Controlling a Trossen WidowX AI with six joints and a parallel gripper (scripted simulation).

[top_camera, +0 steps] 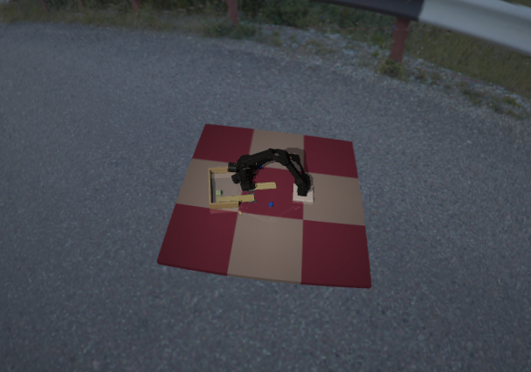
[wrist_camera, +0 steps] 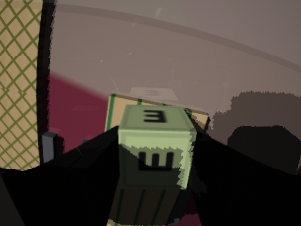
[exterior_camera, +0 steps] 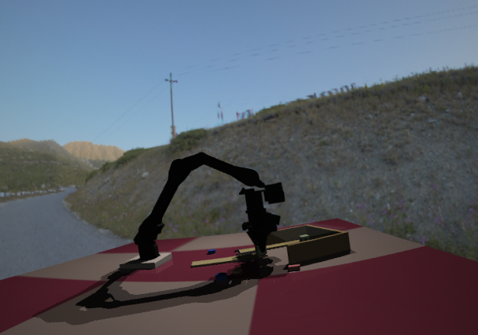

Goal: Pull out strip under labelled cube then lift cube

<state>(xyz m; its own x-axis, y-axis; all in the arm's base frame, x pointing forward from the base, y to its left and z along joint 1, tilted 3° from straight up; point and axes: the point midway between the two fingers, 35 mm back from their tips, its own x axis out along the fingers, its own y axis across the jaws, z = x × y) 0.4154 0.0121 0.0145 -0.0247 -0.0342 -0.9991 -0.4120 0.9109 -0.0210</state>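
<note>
Right now the cross-hatched strip is 110 mm to the left of my gripper tip, 30 mm ahead of it and 10 mm below it. Round my gripper tip: tan block (160 mm to the right, 60 mm behind, 10 mm below); pink block (200 mm to the right, 100 mm ahead, 10 mm below).
</note>
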